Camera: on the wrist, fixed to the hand. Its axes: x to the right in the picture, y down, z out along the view.
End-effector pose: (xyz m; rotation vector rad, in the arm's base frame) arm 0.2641 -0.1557 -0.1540 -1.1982 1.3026 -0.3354
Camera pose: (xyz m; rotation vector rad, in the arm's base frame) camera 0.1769 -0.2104 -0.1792 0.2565 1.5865 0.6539
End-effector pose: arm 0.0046 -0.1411 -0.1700 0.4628 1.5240 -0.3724
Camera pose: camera -0.0607 -0.0617 -0.1958 1.6316 0.5992 0.5836
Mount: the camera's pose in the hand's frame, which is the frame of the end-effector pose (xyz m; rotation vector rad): 0.0287 0.0336 -0.0963 0.3179 -0.1490 1.5625
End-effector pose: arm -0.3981 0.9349 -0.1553 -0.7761 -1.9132 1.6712
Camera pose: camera -0.3497 1.0269 -0.1755 1.6523 0.5861 -1.9221
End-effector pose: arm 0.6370 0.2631 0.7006 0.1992 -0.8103 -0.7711
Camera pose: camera 0.7368 0.2557 0.6657 -0.2300 -0.9459 0.8238
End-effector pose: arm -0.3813 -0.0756 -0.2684 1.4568 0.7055 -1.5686
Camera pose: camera -0.3034 -0.0150 -0.3068 1.4028 -0.7430 -0.4861
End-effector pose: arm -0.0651 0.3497 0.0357 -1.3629 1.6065 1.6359
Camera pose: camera -0.0749 0.2445 0.0436 -0.3965 -2.3771 -1.5257
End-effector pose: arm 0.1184 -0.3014 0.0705 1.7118 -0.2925 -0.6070
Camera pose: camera 0.1988 -0.2438 0.1084 1.2028 -1.6611 0.5103
